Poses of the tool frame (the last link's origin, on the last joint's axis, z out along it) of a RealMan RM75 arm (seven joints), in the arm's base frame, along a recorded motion.
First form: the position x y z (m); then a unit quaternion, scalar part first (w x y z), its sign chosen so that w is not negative.
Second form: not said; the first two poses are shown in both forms.
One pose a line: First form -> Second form
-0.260 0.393 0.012 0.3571 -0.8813 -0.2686 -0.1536 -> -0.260 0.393 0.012 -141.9 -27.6 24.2
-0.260 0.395 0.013 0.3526 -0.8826 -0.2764 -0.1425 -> -0.260 0.395 0.013 -142.6 -26.5 25.7
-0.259 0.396 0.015 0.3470 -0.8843 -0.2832 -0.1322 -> -0.259 0.396 0.015 -143.4 -25.5 26.9
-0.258 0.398 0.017 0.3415 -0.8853 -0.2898 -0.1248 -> -0.258 0.398 0.017 -144.1 -24.8 28.1
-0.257 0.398 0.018 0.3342 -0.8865 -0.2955 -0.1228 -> -0.257 0.398 0.018 -145.1 -24.5 29.1
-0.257 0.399 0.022 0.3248 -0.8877 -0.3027 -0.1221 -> -0.257 0.399 0.022 -146.5 -24.4 30.2
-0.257 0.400 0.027 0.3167 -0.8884 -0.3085 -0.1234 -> -0.257 0.400 0.027 -147.7 -24.5 31.1
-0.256 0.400 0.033 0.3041 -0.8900 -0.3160 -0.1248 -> -0.256 0.400 0.033 -149.5 -24.5 32.3
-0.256 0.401 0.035 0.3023 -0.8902 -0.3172 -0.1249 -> -0.256 0.401 0.035 -149.7 -24.5 32.5
